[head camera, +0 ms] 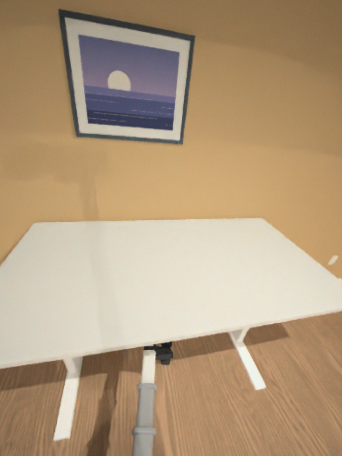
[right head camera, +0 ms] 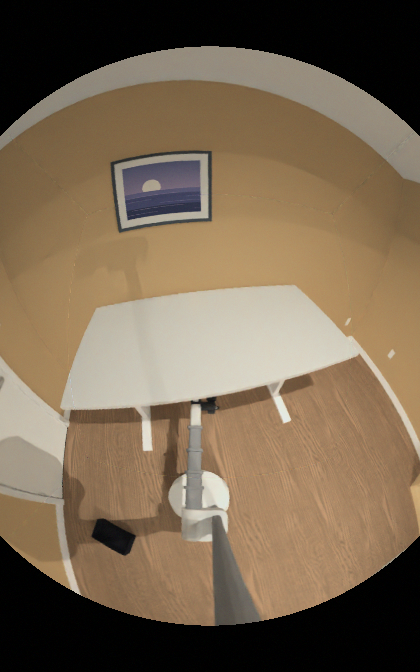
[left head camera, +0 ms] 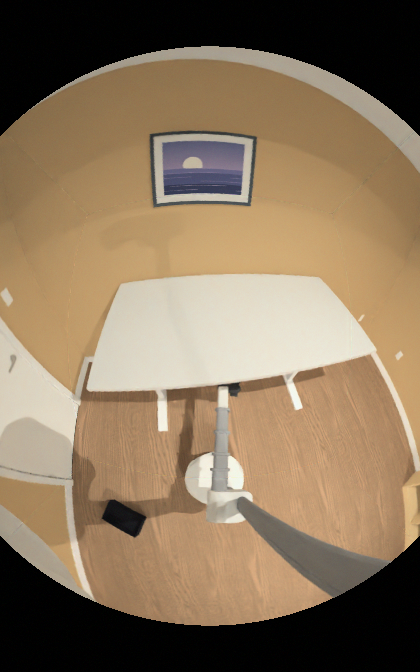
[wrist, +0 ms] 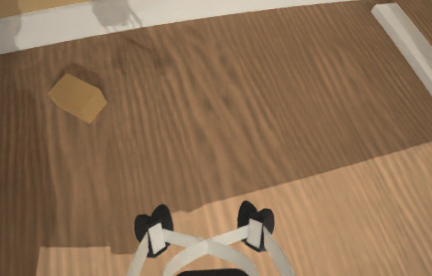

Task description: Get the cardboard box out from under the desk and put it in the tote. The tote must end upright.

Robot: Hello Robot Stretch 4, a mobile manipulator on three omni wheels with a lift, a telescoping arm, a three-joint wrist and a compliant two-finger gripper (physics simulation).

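Places are measured from the robot's base along level axes (x ahead, y left, z up), in centimetres.
Pixels of known places: gripper, between the fingertips: (wrist: 204,218).
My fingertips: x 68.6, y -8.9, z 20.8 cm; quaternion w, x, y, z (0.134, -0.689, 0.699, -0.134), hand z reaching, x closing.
Behind a point stands the place of what it marks.
The cardboard box (wrist: 77,98) {x 95.7, y 14.9, z 2.2 cm} is small and brown and lies on the floor under the desk, at the upper left of the wrist view, near the wall's baseboard. The white desk (head camera: 170,280) {x 66.1, y -6.8, z 92.2 cm} (left head camera: 225,330) (right head camera: 210,345) {x 67.3, y -8.7, z 92.2 cm} hides it in the head views. My gripper (wrist: 204,218) {x 68.6, y -8.9, z 20.8 cm} is open, with nothing between its fingertips; the box is ahead of it and to the left, well apart. In the head views the desk hides the fingers, and the wrist shows at the desk's front edge. The black tote (left head camera: 124,518) (right head camera: 113,537) {x -52.1, y 67.8, z -2.4 cm} stands on the floor at the lower left, left of my base.
The desk's left foot (head camera: 66,405) (left head camera: 162,417) (right head camera: 146,435) and right foot (head camera: 252,367) (left head camera: 295,394) (right head camera: 282,410) flank my extended arm (head camera: 145,415) {x 31.2, y -0.2, z 60.5 cm} (left head camera: 221,435) (right head camera: 194,455) {x 24.2, y -0.4, z 60.8 cm}. A white desk foot (wrist: 407,45) is at the wrist view's upper right. A wooden shelf (left head camera: 411,515) stands at the far right.
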